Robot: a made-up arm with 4 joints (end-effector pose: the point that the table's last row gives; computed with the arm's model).
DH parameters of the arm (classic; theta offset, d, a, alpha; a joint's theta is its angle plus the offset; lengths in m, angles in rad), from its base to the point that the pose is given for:
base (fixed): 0 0.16 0 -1.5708
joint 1: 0 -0.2 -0.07 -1.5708
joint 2: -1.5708 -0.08 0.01 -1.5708
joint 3: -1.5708 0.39 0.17 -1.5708
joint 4: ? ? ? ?
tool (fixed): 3.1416 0.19 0 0
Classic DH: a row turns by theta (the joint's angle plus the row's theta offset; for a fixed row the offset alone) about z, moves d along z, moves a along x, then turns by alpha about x.
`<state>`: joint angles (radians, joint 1 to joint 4).
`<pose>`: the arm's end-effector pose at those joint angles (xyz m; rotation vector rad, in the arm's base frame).
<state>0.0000 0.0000 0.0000 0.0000</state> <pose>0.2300 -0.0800 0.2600 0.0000 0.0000 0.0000</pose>
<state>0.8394 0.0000 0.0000 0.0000</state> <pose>0.2280 -0.0800 0.0556 0.0000 0.8394 0.0000</pose>
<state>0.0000 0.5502 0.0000 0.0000</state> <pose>0.2485 -0.2546 0.2600 0.0000 0.0000 -0.5502</pose>
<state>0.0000 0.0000 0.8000 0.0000</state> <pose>0.2300 -0.1277 0.3328 0.8000 0.0000 0.0000</pose>
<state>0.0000 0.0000 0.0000 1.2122</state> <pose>0.4663 -0.0800 0.2210 0.0000 1.2122 0.0000</pose>
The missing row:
joint 4: 1.5708 0.11 0.09 -1.5708
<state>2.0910 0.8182 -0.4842 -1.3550</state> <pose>-0.1722 -0.3309 0.1882 -0.7481 0.8793 0.5927</pose>
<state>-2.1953 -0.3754 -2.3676 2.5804</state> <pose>-0.4915 -0.2399 0.4905 1.5584 -0.2499 -1.7074</pose>
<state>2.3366 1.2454 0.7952 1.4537</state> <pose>-0.0771 -0.6972 -0.0899 -0.1690 -2.4185 1.9196</pose>
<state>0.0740 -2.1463 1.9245 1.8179</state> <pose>-0.4545 0.2495 0.4223 0.3316 -1.6081 -1.5579</pose>
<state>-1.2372 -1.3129 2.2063 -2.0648</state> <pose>-0.4193 0.1122 0.0800 1.8218 -0.9604 -0.0779</pose>
